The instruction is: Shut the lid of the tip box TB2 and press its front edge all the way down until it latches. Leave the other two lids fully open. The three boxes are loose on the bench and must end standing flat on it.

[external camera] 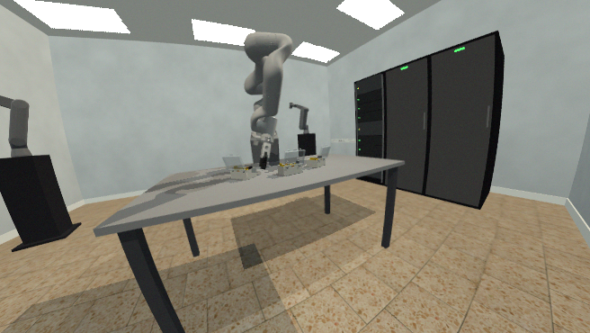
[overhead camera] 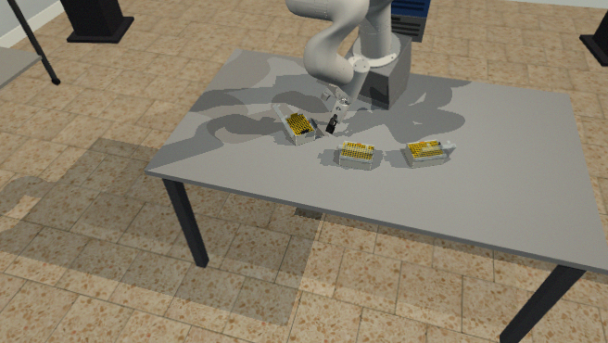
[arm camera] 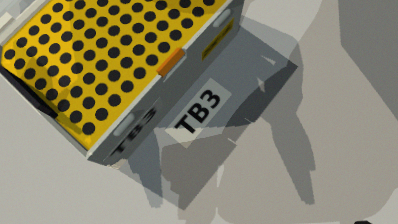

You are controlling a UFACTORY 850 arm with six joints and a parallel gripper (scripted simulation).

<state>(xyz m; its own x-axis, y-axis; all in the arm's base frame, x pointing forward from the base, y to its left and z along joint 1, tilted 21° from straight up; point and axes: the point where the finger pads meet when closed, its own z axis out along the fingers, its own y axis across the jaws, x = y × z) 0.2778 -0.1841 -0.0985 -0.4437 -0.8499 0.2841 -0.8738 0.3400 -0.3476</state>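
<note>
Right now my hand is 2 cm short of the yellow rack, 14 cm to the left of it and 1 cm below it. Also, from my hand: clear lid 5 cm ahead, 20 cm to the right, 6 cm above.
</note>
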